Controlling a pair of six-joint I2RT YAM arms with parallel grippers.
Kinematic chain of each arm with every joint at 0, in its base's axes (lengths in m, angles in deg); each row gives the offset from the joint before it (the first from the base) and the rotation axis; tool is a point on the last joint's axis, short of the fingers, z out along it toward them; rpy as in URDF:
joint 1: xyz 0 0 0.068 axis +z
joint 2: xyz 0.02 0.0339 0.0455 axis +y
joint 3: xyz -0.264 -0.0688 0 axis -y
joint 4: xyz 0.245 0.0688 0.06 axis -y
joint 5: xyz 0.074 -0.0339 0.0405 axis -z
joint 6: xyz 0.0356 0 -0.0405 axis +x
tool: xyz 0 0 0 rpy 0 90 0
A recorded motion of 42 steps. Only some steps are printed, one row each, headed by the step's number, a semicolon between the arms.
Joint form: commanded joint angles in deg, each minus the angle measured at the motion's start. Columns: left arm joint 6, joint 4, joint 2, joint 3, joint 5, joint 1; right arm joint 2, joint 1, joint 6, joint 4, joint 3, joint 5.
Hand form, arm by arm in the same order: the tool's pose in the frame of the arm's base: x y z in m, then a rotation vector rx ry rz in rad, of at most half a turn. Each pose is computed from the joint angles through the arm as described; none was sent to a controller.
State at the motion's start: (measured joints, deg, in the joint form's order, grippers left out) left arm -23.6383 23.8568 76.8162 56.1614 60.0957 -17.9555; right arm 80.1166 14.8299 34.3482 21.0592 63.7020 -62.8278
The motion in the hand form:
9: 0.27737 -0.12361 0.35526 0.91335 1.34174 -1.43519; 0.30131 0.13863 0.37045 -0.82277 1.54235 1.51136
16: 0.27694 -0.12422 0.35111 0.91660 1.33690 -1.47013; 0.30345 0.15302 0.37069 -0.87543 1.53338 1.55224
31: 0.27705 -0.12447 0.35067 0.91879 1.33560 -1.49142; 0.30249 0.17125 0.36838 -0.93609 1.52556 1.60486
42: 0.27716 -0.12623 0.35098 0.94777 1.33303 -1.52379; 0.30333 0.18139 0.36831 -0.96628 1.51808 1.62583
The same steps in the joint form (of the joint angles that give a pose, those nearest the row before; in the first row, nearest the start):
9: -10.27 18.42 2.28 -1.11 6.58 0.12; 3.26 4.30 -1.30 1.55 2.72 -2.02
16: -13.54 22.61 2.97 -2.26 7.57 0.03; 5.20 6.44 -1.30 1.53 4.56 -3.24
31: -15.56 24.63 3.38 -2.46 8.20 0.01; 7.06 9.26 -1.09 1.79 5.88 -4.46
42: -17.54 26.41 4.04 -2.20 10.10 -0.22; 8.38 10.70 -1.22 1.73 7.17 -4.86

